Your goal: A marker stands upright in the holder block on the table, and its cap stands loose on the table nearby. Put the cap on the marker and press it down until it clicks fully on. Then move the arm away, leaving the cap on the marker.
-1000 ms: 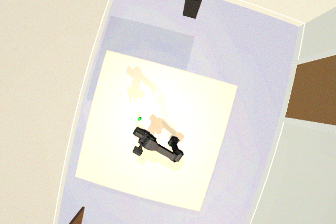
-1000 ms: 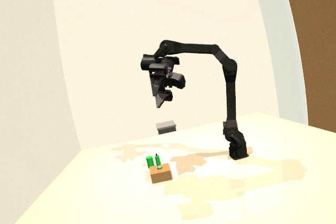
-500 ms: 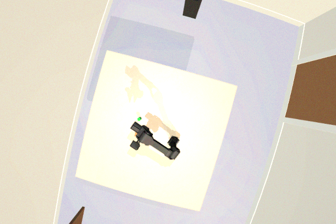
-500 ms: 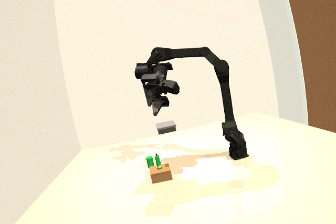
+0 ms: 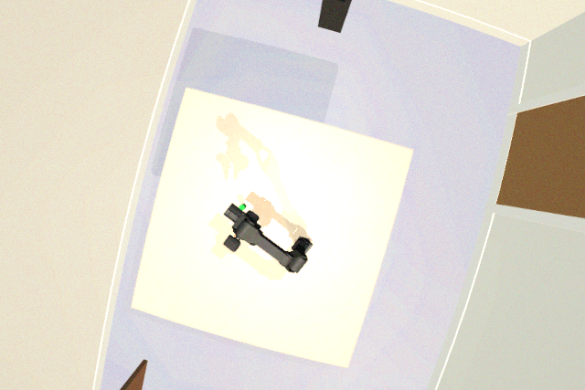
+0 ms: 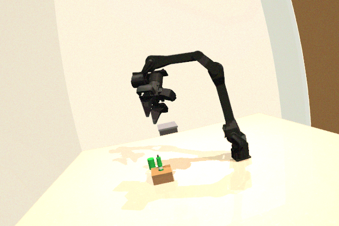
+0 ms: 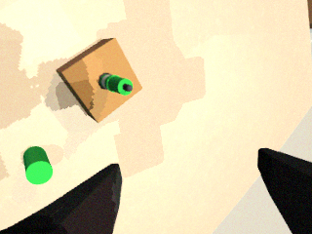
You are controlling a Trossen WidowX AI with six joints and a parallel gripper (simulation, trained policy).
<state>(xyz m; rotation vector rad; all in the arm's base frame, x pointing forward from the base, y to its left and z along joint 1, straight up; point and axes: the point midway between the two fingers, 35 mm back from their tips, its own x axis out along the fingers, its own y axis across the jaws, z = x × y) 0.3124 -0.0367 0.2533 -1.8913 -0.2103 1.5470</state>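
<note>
Right now my gripper tip is 4 cm short of the green cap, 9 cm to the left of it and 20 cm above it. Round my gripper tip: holder block (4 cm to the left, 21 cm below).
</note>
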